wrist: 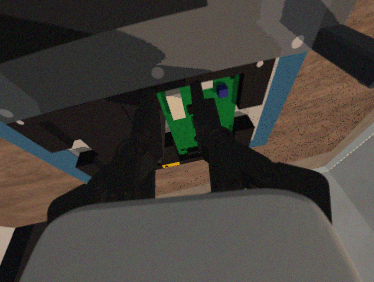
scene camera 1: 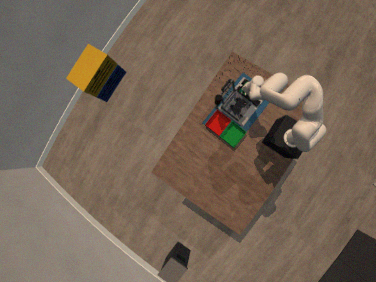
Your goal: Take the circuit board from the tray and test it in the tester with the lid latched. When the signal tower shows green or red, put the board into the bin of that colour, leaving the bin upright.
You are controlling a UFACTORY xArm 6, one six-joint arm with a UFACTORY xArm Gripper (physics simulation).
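Frame: origin at the arm's base, x right, y ahead, z up, level; millimetres.
Seen in the pictures: gripper, fingertip midpoint: (wrist: 176,101) (scene camera 1: 244,94); arm's base, origin of the base link: (scene camera 1: 292,138).
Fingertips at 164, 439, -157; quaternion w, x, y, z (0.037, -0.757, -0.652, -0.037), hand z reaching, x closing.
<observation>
Pixels of each thing's top centre, then the offset from my fingertips to it, as dx, dy, dz. "spot": a spot on its surface instead. Level surfaces: height alone.
- green circuit board, middle of its top: (wrist: 203,128) +57, +13, -14
- grey tester, surface spot: (scene camera 1: 239,106) spot: -119, -13, +27
- grey slab, its level: dz +18
- red bin, middle of its top: (scene camera 1: 218,122) -309, +68, +5
- green bin, middle of its top: (scene camera 1: 233,134) -330, -81, +5
- black upright frame, surface spot: (scene camera 1: 227,86) spot: -91, +130, +197
- round black object, surface spot: (scene camera 1: 219,99) spot: -205, +130, +216
- wooden table, its level: dz -42
The green circuit board (wrist: 185,130) lies among dark blocks and white parts in the wrist view; a sliver of green shows beside the arm's wrist in the scene view. My gripper (wrist: 176,101) is partly open and empty, its two black fingers over the board. The grey tester (scene camera 1: 239,106) sits on the blue base (scene camera 1: 256,119). A grey slab (wrist: 215,37) hides the board's far end; I cannot tell which part it is. The red bin (scene camera 1: 218,123) and green bin (scene camera 1: 233,135) stand upright beside the tester. The signal tower's colour cannot be read.
A black upright frame (scene camera 1: 227,86) and a round black object (scene camera 1: 219,99) stand at the tester's left. The black block (scene camera 1: 284,137) is at the arm's base. Blue base edging (wrist: 280,95) and wooden table (wrist: 310,117) lie right of the fingers.
</observation>
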